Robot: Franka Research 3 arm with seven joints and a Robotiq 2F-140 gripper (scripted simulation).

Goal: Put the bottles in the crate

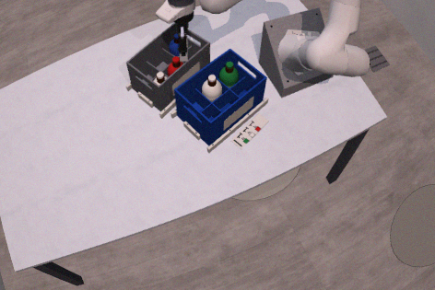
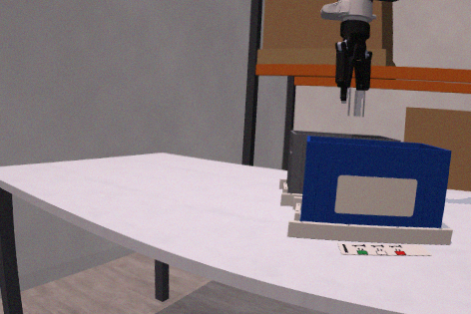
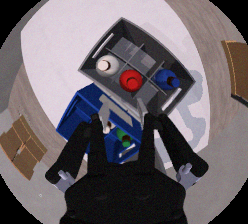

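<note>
The red bottle lies 20 mm ahead of my hand, 40 mm to the right of it and 170 mm below it. Round my hand: green bottle 150 mm behind, 60 mm to the left, 170 mm below; blue bottle 20 mm behind, 150 mm to the right, 170 mm below; grey crate 40 mm ahead, 70 mm to the right, 170 mm below.
</note>
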